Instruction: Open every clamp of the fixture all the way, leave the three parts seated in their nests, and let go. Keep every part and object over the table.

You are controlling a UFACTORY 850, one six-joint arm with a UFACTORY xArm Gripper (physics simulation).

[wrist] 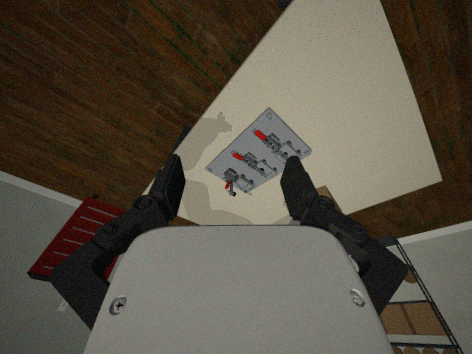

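The grey fixture plate (286, 132) lies on the pale table in the wrist view, well beyond my fingertips. The upper right clamp (273, 142) and the middle clamp (250, 162) have red handles pointing to the upper left, seemingly low over the plate. The lower left clamp (230, 175) looks different: its red handle (228, 185) points down the picture, beside a dark-tipped arm (232, 191) at the plate's edge. The parts in the nests are too small to tell from the clamp metal. My gripper (233, 168) is wide open and empty; its right finger overlaps the plate's edge in the picture.
The pale table (350, 95) is bounded by wooden floor. A brown item (327, 192) shows partly behind the right finger. A red cabinet (75, 231) stands at the lower left, beyond the table. A rack with brown boxes (417, 318) stands at the lower right. Shadows fall left of the fixture.
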